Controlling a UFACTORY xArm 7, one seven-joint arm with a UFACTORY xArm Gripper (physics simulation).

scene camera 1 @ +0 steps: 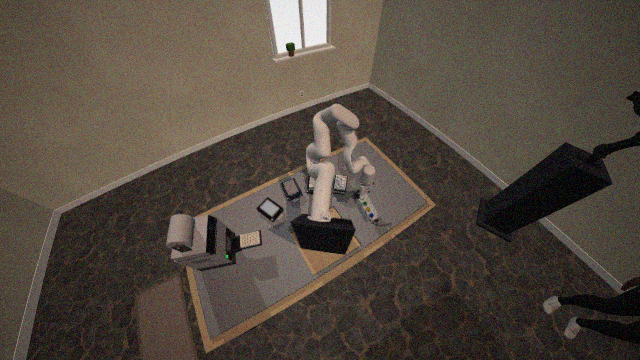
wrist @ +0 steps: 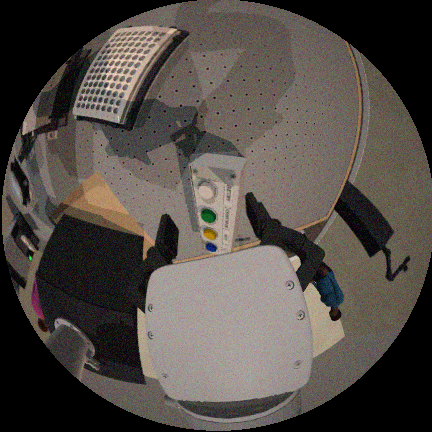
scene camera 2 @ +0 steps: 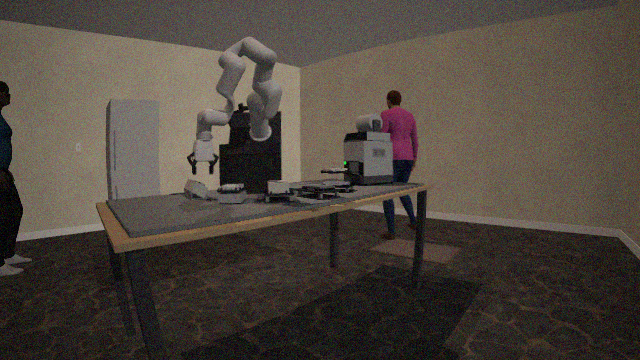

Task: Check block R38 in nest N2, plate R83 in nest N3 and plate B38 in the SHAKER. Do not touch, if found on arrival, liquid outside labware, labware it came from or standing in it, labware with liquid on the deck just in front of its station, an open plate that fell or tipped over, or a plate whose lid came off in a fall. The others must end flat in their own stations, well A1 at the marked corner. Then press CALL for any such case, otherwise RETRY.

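Frame: origin at the arm's base, x ahead, y left, z up, level; millimetres.
Seen in the pictures: gripper, fingertip midpoint: (scene camera 1: pixel 362 194) (wrist: pixel 208 212) (scene camera 2: pixel 202 174); arm's base, origin of the base link: (scene camera 1: pixel 319 219) (scene camera 2: pixel 260 132).
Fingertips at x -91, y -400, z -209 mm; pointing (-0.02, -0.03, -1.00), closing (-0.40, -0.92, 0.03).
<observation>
Pixels of each thing's top centre, then the offset from my fingertips to it. "pt": a spot on its surface instead.
- button box, middle of its top: (wrist: pixel 223 231) (scene camera 2: pixel 195 179) (scene camera 1: pixel 369 203) dx -77, dy +23, dz -28 mm
- white labware piece with many round wells, middle of its top: (scene camera 2: pixel 232 185) (scene camera 1: pixel 340 182) dx +198, dy -30, dz -43 mm
- white piece, middle of its top: (scene camera 2: pixel 277 181) dx +366, dy +73, dz -33 mm
- dark-framed station with a pale top, surface spot: (scene camera 1: pixel 270 209) pt dx +496, dy +447, dz -65 mm
- dark station, surface spot: (scene camera 1: pixel 291 189) pt dx +480, dy +226, dz -68 mm
- white machine, middle of its top: (scene camera 1: pixel 175 227) (scene camera 2: pixel 367 114) dx +602, dy +895, dz +344 mm
- pale plate, middle of its top: (scene camera 2: pixel 334 168) (scene camera 1: pixel 249 239) dx +432, dy +696, dz -5 mm
My gripper (scene camera 2: pixel 203 171) (wrist: pixel 208 212) is open and empty, pointing down above the button box (scene camera 1: pixel 368 207) (scene camera 2: pixel 196 189) (wrist: pixel 220 190). In the wrist view the box lies between and beyond the fingers, with white, green, yellow and blue buttons; their lettering is too blurred to read. A white labware piece with many round wells (scene camera 1: pixel 340 183) (wrist: pixel 120 70) sits on a dark base, looking flat. Another white piece (scene camera 2: pixel 278 187) stands on a dark base. A dark-framed station with a pale top (scene camera 1: pixel 270 209) and a dark station (scene camera 1: pixel 291 189) lie further left. Labware names, well A1 and any liquid cannot be made out.
A white machine (scene camera 1: pixel 200 245) (scene camera 2: pixel 369 160) with a green light holds a pale plate (scene camera 1: pixel 250 239) on its extended tray. The black arm mount (scene camera 1: pixel 322 234) (wrist: pixel 95 255) stands beside the button box. The arm partly hides a station. A person in pink (scene camera 2: pixel 399 132) stands behind the machine.
</observation>
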